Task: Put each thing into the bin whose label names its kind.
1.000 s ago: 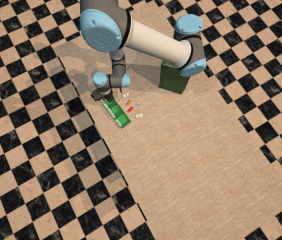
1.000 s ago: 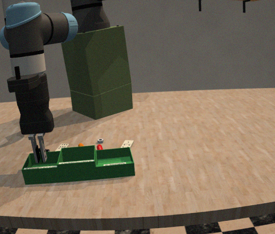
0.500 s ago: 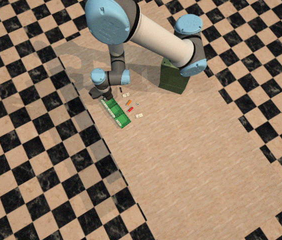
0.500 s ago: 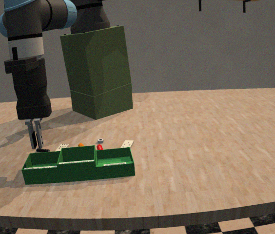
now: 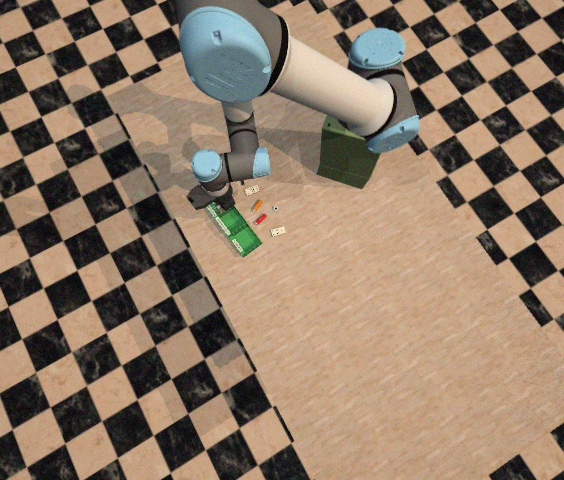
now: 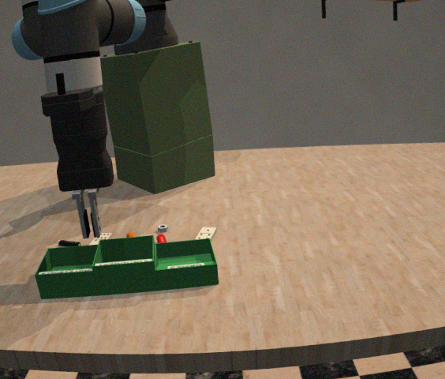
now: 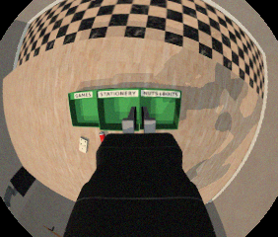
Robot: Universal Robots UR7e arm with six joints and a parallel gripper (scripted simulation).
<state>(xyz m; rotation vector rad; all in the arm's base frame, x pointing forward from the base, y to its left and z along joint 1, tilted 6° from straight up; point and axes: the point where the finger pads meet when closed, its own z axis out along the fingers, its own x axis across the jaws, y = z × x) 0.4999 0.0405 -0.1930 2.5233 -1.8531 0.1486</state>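
Right now my hand is 7 cm above the three joined green bins, 4 cm to the right of it and 2 cm past it. Also, from my hand: red cylinder 12 cm behind, 9 cm below, 6 cm to the left; black cylinder 11 cm to the right, 11 cm behind, 9 cm below; orange cylinder 12 cm behind, 9 cm below, 1 cm to the left.
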